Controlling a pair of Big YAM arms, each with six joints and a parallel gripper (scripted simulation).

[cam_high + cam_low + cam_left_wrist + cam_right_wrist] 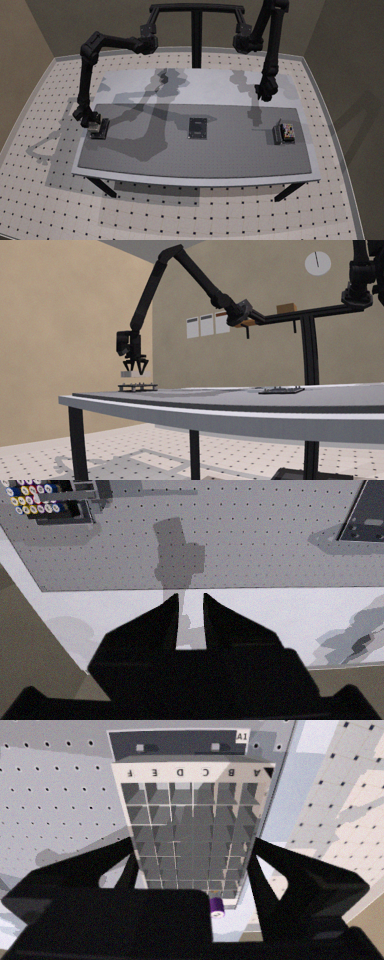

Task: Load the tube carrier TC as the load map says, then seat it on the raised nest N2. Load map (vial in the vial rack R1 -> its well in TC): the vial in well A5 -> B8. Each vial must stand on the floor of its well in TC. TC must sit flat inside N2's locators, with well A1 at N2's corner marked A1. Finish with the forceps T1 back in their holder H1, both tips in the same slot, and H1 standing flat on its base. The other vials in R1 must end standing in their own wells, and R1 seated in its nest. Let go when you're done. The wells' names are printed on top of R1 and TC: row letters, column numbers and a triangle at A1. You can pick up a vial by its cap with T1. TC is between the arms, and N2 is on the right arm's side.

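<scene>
Now: the raised nest n2 1 cm to the left of my right hand and 6 cm below it. Round my right hand: holder h1 (8 cm ahead, 125 cm to the left, 8 cm below); then tube carrier TC (right at my right hand).
</scene>
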